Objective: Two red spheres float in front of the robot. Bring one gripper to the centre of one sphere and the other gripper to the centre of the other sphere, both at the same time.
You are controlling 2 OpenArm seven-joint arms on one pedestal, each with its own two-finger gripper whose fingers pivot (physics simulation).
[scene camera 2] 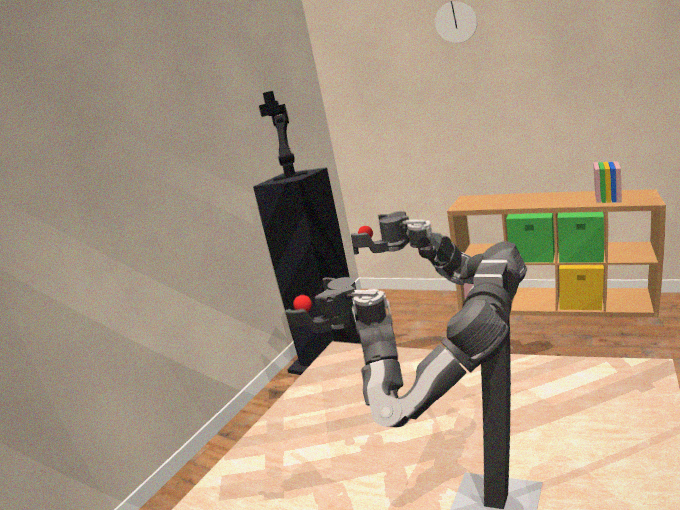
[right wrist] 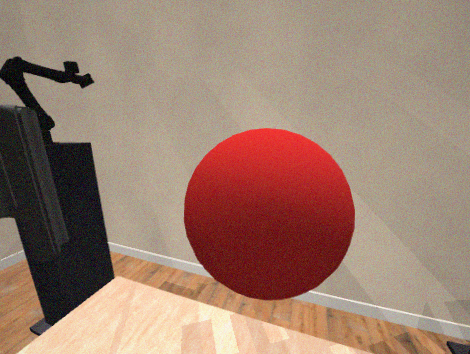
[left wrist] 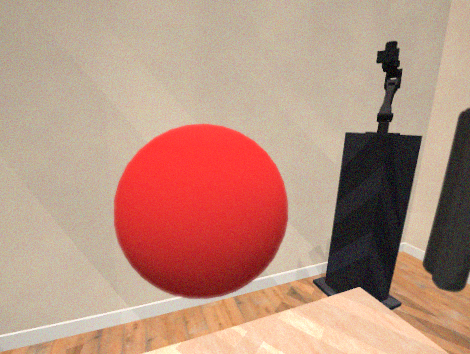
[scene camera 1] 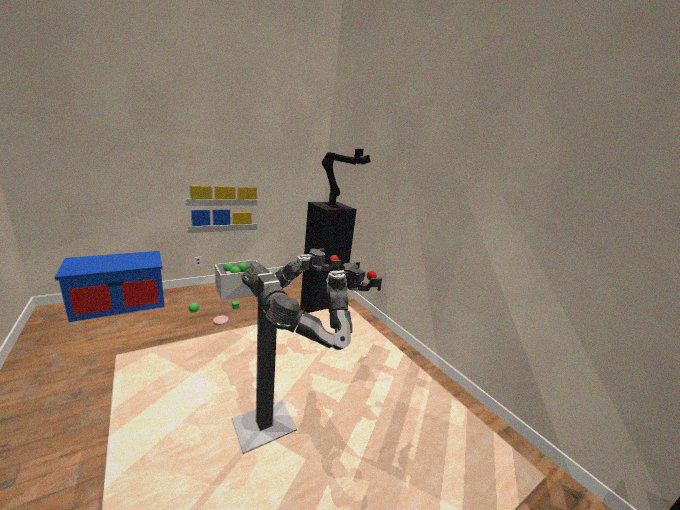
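Note:
Two red spheres float in front of the robot. One sphere (scene camera 1: pixel 334 257) (scene camera 2: pixel 302 302) (left wrist: pixel 201 211) is at my left gripper (scene camera 1: pixel 332 261) (scene camera 2: pixel 300 307), which is open and holds nothing. In scene camera 2 it shows just above the near finger's tip; in the left wrist view it is large, a little left of and below centre. The other sphere (scene camera 1: pixel 371 275) (scene camera 2: pixel 365 231) (right wrist: pixel 269 214) is at my right gripper (scene camera 1: pixel 370 278) (scene camera 2: pixel 362 237), also open. The near finger covers its lower edge in scene camera 2; in the right wrist view it is right of and below centre. Far fingers are mostly hidden.
A black pedestal (scene camera 1: pixel 329 230) (scene camera 2: pixel 299 230) (left wrist: pixel 372 215) (right wrist: pixel 80 200) with a small black arm stands beyond the spheres. Part of the other gripper (left wrist: pixel 450 200) (right wrist: pixel 30 180) edges into each wrist view. A white bin (scene camera 1: pixel 233 285) and blue cabinet (scene camera 1: pixel 115 266) stand behind.

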